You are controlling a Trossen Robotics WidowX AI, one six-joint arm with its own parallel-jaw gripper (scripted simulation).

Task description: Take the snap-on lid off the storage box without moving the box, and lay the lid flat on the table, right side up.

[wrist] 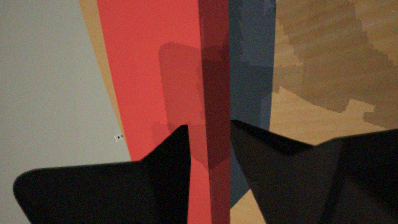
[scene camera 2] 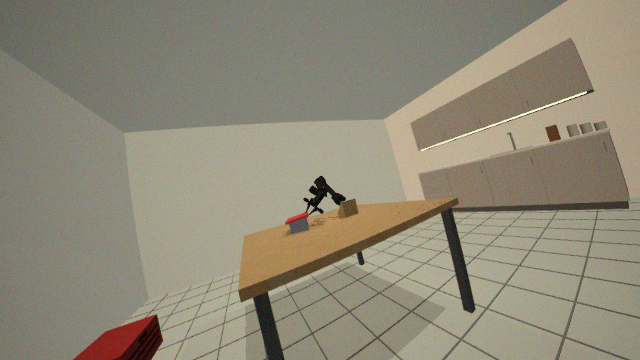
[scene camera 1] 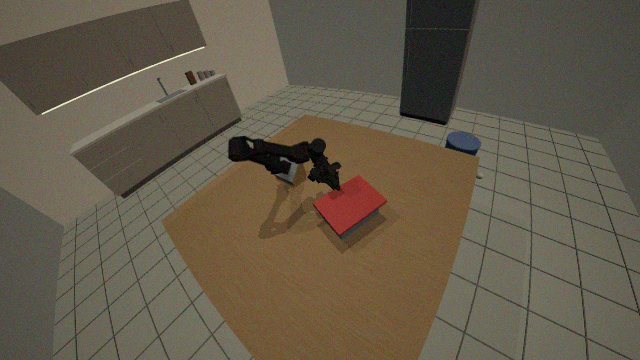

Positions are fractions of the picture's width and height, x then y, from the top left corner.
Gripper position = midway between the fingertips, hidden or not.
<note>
In view: my gripper (scene camera 1: 0.53, 0.53) and a lid (scene camera 1: 0.56, 0.55).
The lid shows as well in the wrist view (wrist: 0.42, 0.31). My gripper is seen too in the wrist view (wrist: 0.52, 0.58).
</note>
